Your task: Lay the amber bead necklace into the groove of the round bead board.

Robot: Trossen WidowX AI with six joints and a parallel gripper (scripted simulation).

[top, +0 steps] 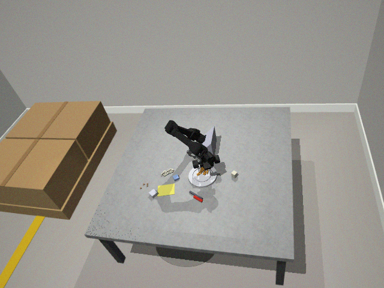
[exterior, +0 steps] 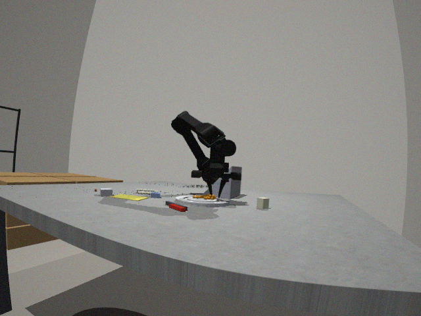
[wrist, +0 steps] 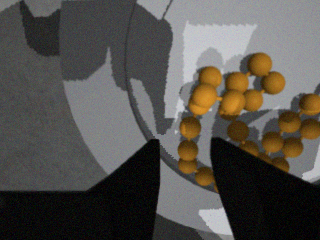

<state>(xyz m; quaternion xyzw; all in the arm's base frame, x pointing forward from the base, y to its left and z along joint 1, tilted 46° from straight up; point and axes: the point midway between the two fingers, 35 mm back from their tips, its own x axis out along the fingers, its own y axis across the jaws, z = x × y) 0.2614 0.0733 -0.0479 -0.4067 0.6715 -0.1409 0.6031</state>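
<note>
Right now my gripper tip is 50 mm short of the round bead board, 30 mm to the left of it and 10 mm above it. The rest, counted from my gripper tip: blue cube (90 mm ahead, 220 mm to the right, 10 mm below); cream cube (30 mm ahead, 190 mm to the left); red-handled tool (230 mm ahead, 30 mm to the right, 10 mm below).
</note>
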